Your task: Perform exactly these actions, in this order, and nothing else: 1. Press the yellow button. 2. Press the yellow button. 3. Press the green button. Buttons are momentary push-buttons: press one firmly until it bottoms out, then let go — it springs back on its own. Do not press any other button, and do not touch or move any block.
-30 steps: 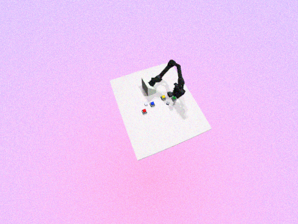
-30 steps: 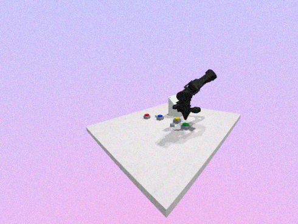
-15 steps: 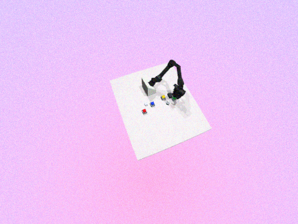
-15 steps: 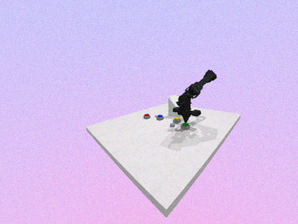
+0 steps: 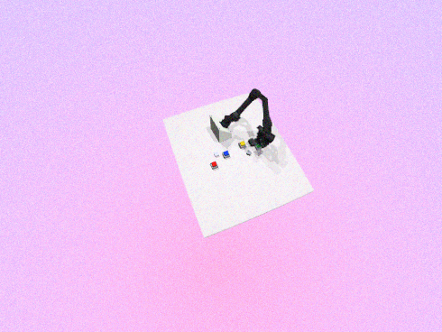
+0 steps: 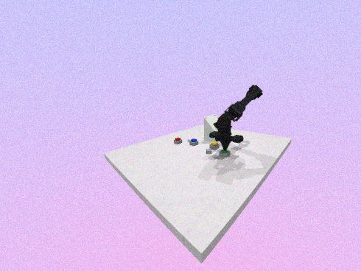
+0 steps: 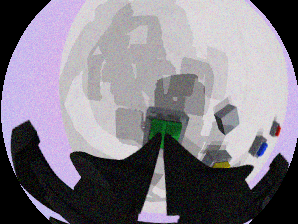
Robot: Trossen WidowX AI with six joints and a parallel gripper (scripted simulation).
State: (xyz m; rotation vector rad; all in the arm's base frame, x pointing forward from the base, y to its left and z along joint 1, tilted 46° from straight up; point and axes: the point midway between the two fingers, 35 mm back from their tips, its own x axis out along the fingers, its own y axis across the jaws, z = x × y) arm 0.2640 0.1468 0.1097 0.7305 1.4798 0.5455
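Now: gripper tip 10 mm above the green button. The rest, counted from my gripper tip: yellow button (110 mm to the right, 80 mm behind); small grey block (100 mm to the right, 20 mm below, 10 mm ahead); blue button (270 mm to the right, 60 mm behind).
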